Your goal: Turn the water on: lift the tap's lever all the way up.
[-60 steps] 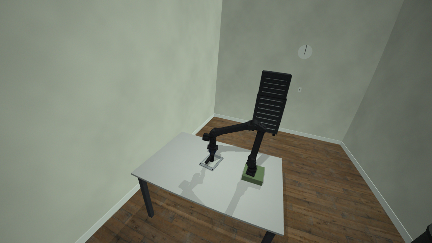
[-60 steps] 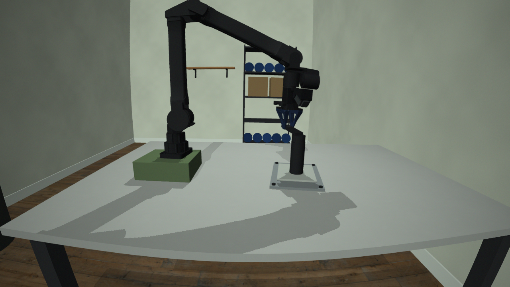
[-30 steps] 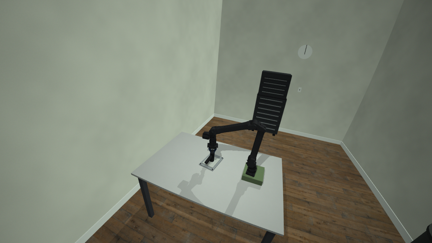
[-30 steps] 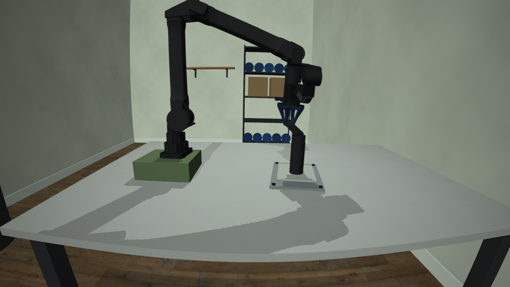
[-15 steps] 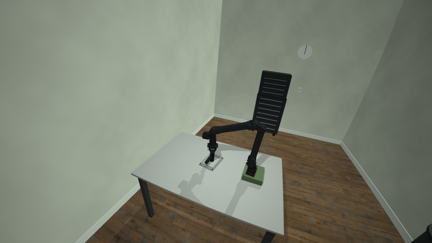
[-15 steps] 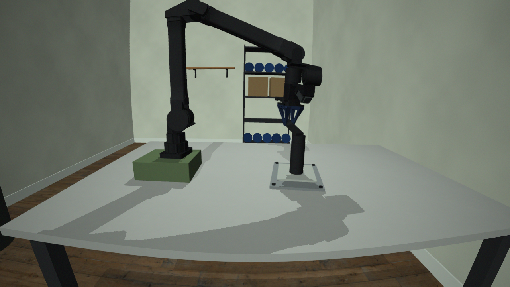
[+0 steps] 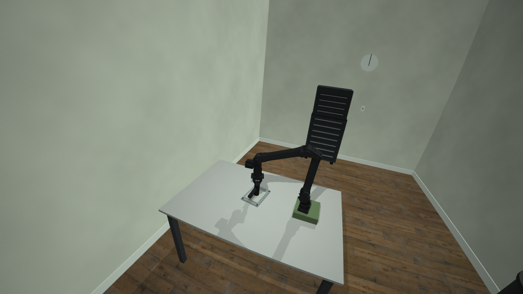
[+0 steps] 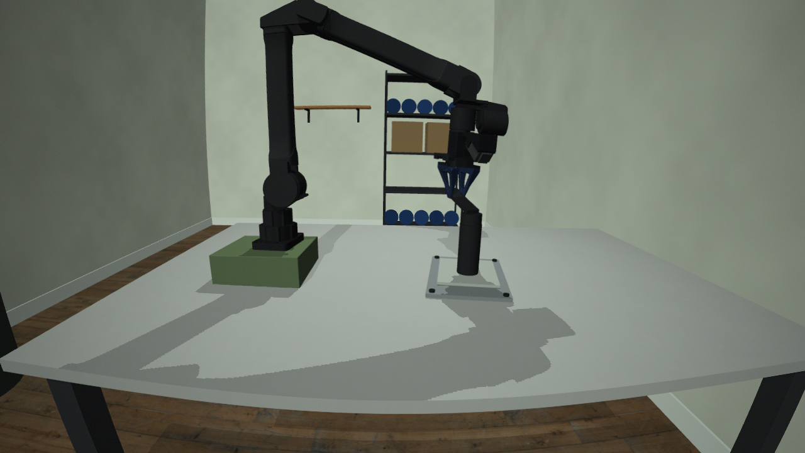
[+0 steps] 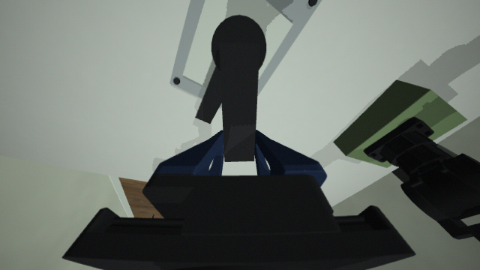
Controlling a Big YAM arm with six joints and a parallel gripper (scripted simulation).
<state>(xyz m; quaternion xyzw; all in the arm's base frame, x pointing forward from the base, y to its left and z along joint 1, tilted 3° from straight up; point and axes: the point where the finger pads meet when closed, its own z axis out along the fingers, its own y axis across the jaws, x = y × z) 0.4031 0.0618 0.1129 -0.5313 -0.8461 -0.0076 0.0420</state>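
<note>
My gripper is now 2 cm to the left of the black lever, 1 cm short of it and 1 cm above it. From my hand the other things lie so: tap 7 cm below, 4 cm to the right, 2 cm ahead.
</note>
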